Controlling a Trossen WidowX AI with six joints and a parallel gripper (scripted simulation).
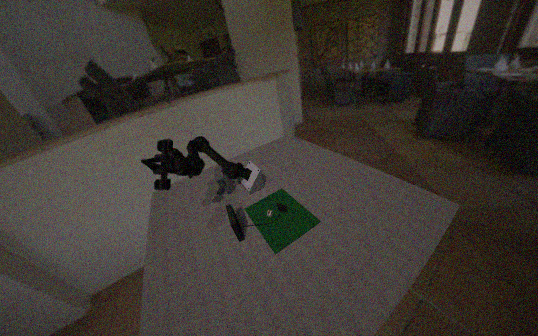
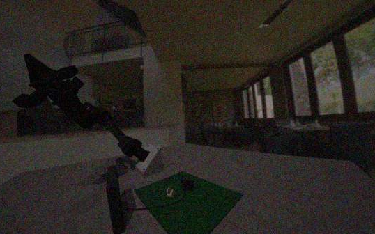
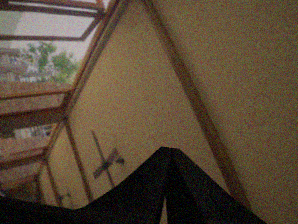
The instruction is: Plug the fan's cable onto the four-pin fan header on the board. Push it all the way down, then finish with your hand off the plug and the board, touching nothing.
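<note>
Right now my gripper tip is 420 mm above the fan plug, 410 mm to the right of it and 140 mm short of it. Also, from my gripper tip: green board (460 mm below, 380 mm to the left, 150 mm ahead); black fan (380 mm below, 190 mm to the left, 90 mm ahead).
</note>
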